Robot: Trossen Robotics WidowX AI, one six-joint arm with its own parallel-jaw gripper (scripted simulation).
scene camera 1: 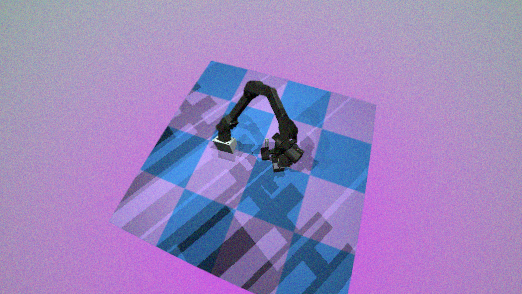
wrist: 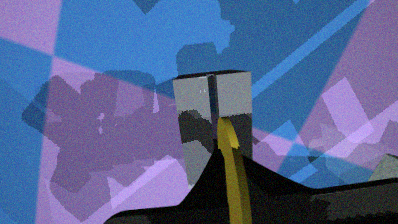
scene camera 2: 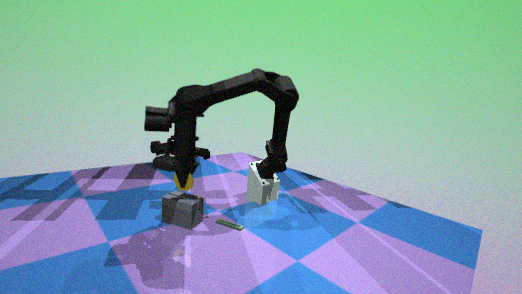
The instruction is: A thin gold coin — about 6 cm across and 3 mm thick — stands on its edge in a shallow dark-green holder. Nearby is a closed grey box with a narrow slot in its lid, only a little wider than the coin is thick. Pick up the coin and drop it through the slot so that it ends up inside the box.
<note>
My gripper (scene camera 2: 183,187) carries a coin.
My gripper is seen too in the wrist view (wrist: 222,154).
</note>
